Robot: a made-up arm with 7 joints. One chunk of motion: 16 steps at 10 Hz.
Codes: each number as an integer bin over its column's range. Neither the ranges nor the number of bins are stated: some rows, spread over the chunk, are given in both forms.
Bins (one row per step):
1: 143 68 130 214 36 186 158
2: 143 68 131 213 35 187 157
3: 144 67 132 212 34 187 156
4: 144 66 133 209 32 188 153
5: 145 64 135 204 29 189 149
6: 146 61 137 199 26 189 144
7: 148 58 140 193 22 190 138
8: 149 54 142 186 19 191 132
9: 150 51 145 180 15 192 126
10: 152 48 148 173 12 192 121
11: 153 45 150 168 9 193 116
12: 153 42 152 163 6 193 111
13: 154 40 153 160 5 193 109
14: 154 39 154 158 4 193 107
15: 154 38 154 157 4 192 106
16: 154 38 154 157 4 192 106
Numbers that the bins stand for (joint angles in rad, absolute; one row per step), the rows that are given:
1: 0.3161 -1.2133 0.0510 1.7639 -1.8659 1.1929 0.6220
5: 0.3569 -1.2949 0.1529 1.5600 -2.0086 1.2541 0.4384
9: 0.4588 -1.5600 0.3569 1.0706 -2.2941 1.3153 -0.0306
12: 0.5200 -1.7435 0.4996 0.7239 -2.4776 1.3357 -0.3365
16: 0.5404 -1.8251 0.5404 0.6016 -2.5184 1.3153 -0.4384
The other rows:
2: 0.3161 -1.2133 0.0714 1.7435 -1.8863 1.2133 0.6016
3: 0.3365 -1.2337 0.0918 1.7231 -1.9067 1.2133 0.5812
4: 0.3365 -1.2541 0.1122 1.6620 -1.9475 1.2337 0.5200
6: 0.3773 -1.3561 0.1937 1.4580 -2.0698 1.2541 0.3365
7: 0.4180 -1.4173 0.2549 1.3357 -2.1514 1.2745 0.2141
8: 0.4384 -1.4988 0.2957 1.1929 -2.2125 1.2949 0.0918
10: 0.4996 -1.6212 0.4180 0.9278 -2.3553 1.3153 -0.1325
11: 0.5200 -1.6824 0.4588 0.8259 -2.4165 1.3357 -0.2345
13: 0.5404 -1.7843 0.5200 0.6627 -2.4980 1.3357 -0.3773
14: 0.5404 -1.8047 0.5404 0.6220 -2.5184 1.3357 -0.4180
15: 0.5404 -1.8251 0.5404 0.6016 -2.5184 1.3153 -0.4384

